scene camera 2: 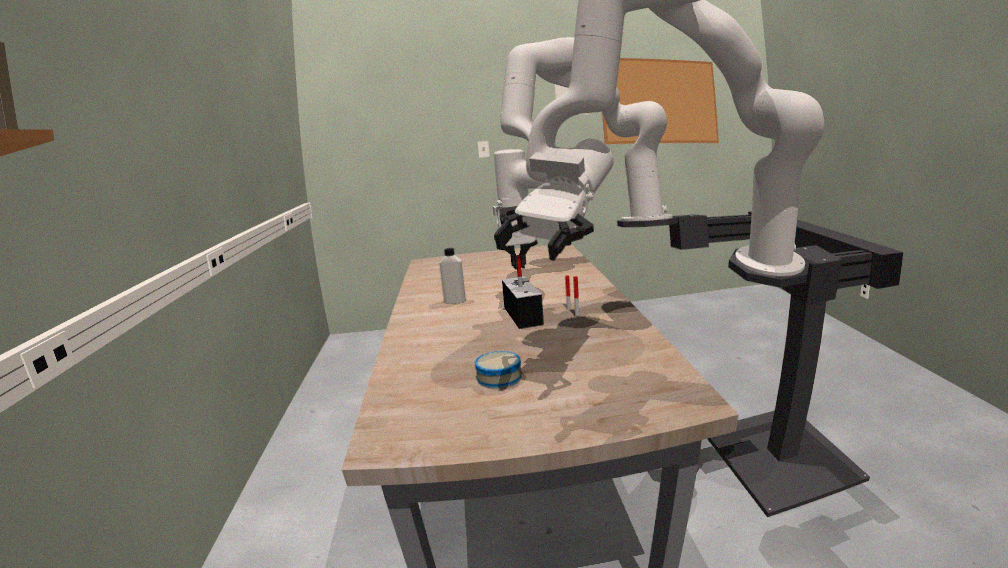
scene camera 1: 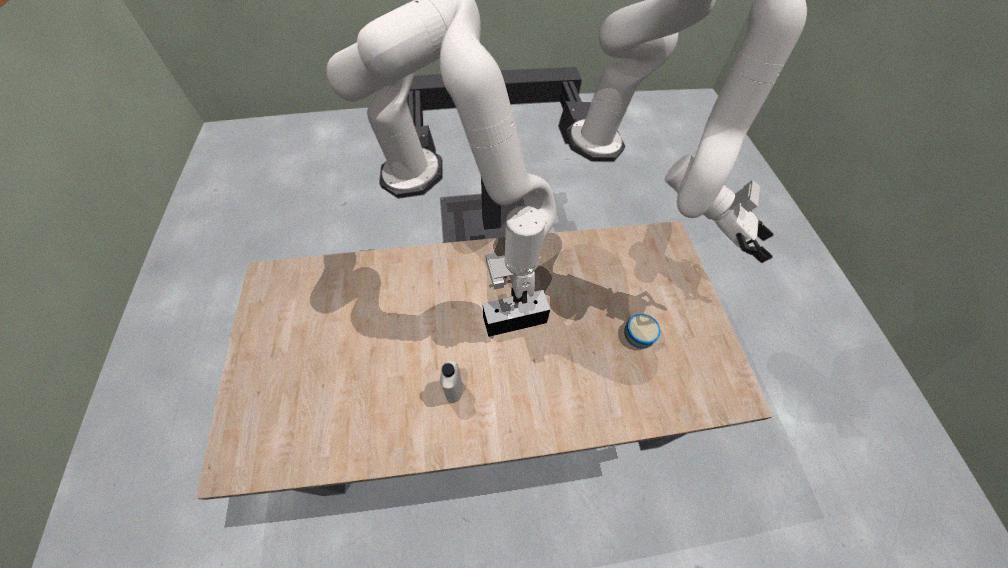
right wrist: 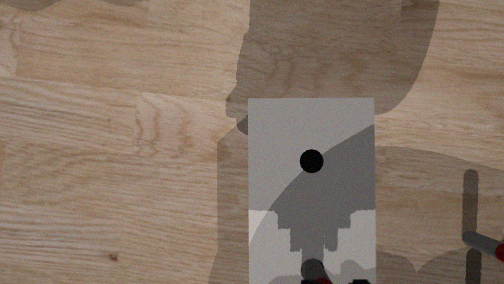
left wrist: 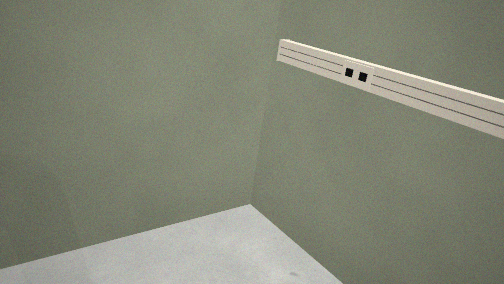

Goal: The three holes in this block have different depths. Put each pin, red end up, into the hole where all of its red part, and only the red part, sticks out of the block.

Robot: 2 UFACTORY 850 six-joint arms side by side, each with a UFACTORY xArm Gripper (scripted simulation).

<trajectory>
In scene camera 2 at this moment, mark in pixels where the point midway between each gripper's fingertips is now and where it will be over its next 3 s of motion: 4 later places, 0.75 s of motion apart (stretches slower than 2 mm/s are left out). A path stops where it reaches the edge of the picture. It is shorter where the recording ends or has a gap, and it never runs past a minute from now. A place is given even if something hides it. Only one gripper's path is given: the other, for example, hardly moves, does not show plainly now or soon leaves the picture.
My right gripper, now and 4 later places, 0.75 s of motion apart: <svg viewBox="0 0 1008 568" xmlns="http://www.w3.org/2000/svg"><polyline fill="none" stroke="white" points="519,268 518,264 518,258 517,252 517,247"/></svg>
</trajectory>
